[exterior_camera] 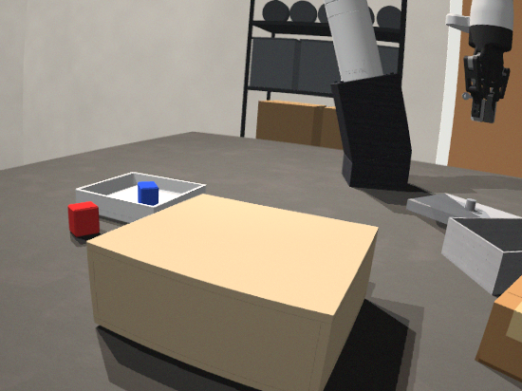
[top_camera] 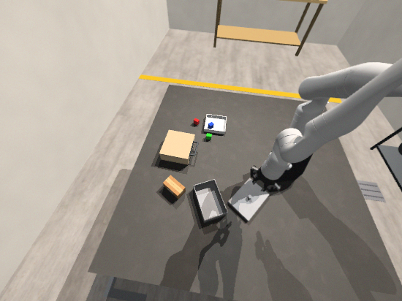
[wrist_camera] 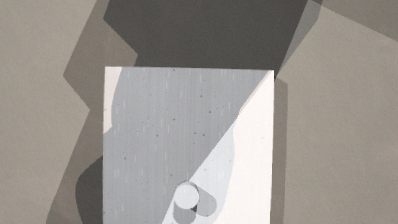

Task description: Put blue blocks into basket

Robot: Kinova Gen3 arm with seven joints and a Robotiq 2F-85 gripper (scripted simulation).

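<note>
The lid lies 170 mm below my hand. Round my hand: grey metal box: 200 mm ahead, 80 mm to the left, 160 mm below; brown box: 390 mm ahead, 80 mm to the left, 150 mm below; drawer: 450 mm ahead, 160 mm to the right, 160 mm below.
</note>
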